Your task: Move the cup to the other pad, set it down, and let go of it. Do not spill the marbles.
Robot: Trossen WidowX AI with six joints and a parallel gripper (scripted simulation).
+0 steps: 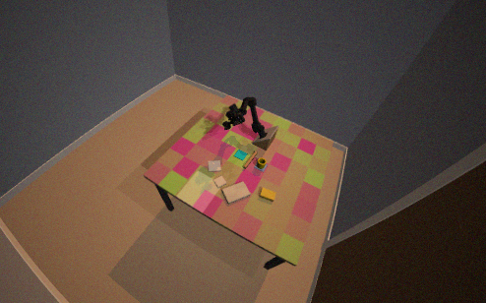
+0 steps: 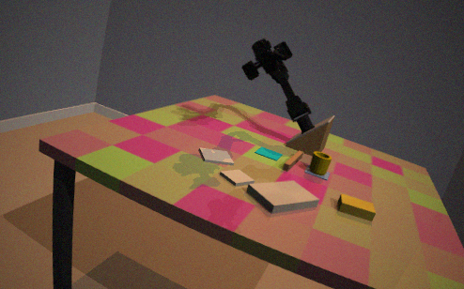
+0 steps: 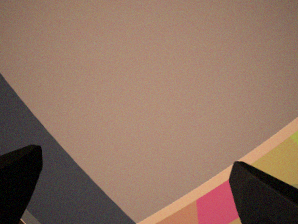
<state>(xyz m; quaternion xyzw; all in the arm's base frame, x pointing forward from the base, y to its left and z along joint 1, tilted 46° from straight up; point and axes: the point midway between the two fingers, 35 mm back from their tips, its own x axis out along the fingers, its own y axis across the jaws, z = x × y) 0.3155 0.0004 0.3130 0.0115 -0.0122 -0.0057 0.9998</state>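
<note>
My gripper tip is now 32 cm above the yellow cup, 30 cm to the right of it and 5 cm past it. Also, from my gripper tip: grey-blue pad 36 cm below, 30 cm to the left, 5 cm behind; orange-brown block 35 cm below, 20 cm to the left, 6 cm behind; cyan pad 36 cm below, 10 cm to the left, 8 cm behind.
</note>
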